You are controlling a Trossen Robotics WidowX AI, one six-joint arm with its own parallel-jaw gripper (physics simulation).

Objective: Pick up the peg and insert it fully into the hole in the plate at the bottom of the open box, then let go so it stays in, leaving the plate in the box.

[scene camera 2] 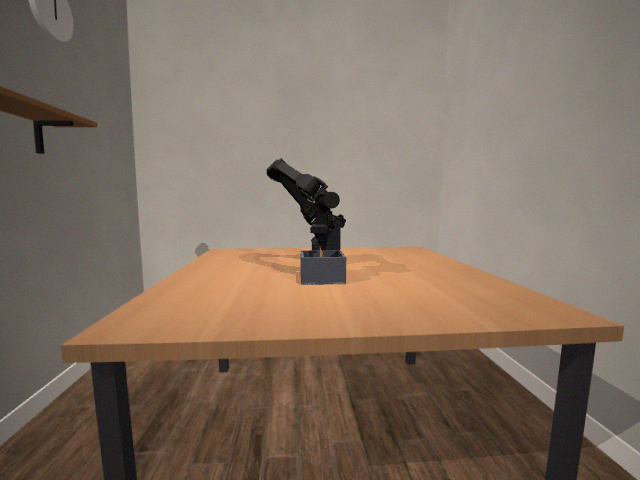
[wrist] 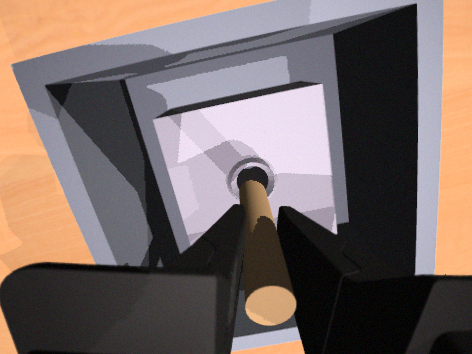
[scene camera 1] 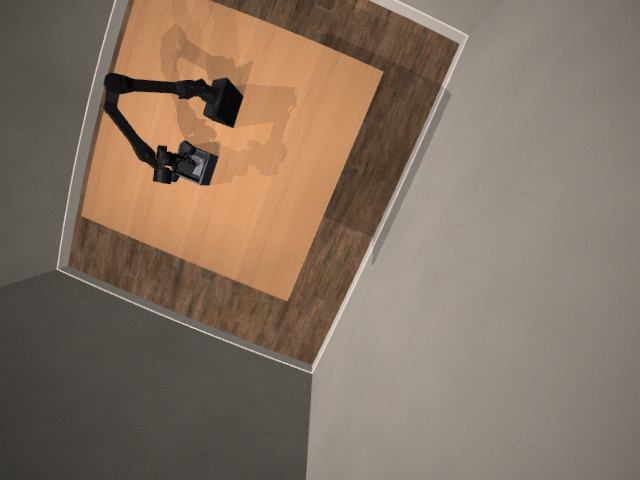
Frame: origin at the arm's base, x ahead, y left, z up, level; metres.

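Where they show: gripper, fingertip midpoint: (scene camera 2: 323, 249) (wrist: 260, 216); arm's base, link origin: (scene camera 1: 214, 96).
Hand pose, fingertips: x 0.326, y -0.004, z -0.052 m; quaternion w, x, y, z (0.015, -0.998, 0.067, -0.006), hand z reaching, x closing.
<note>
Things, the pixels of their top centre, and the offset from my fingertips. Level surfaces: height alone.
- tan round peg, top centre: (wrist: 272, 306) 0.038 m up, 0.001 m back, 0.008 m right
- pale square plate, top centre: (wrist: 252, 183) (scene camera 1: 194, 164) 0.051 m down, 0.000 m ahead, 0.006 m right
- open grey-blue box, top centre: (wrist: 259, 213) (scene camera 2: 322, 253) (scene camera 1: 190, 163) 0.014 m down, 0.000 m ahead, 0.006 m right
- wooden table, surface height: 0.112 m down
My gripper (wrist: 260, 216) (scene camera 2: 321, 250) is shut on the tan round peg (wrist: 265, 260), gripping it along its length. In the wrist view the peg's near end faces the camera and its far tip overlaps the near part of the dark hole (wrist: 252, 175). Whether the tip has entered the hole cannot be told. The hole has a ringed rim in the pale square plate (wrist: 285, 130) (scene camera 1: 198, 164). The plate lies at the bottom of the open grey-blue box (wrist: 430, 100) (scene camera 2: 323, 271). In scene camera 1 the gripper and arm hide part of the box (scene camera 1: 208, 173).
The box stands on the wooden table (scene camera 1: 248, 217) (scene camera 2: 330, 315), its walls rising around the plate and near the fingers. A black block (scene camera 1: 223, 103) (scene camera 2: 333, 237) stands behind the box at the arm's root. Shadows of the arm fall across the table.
</note>
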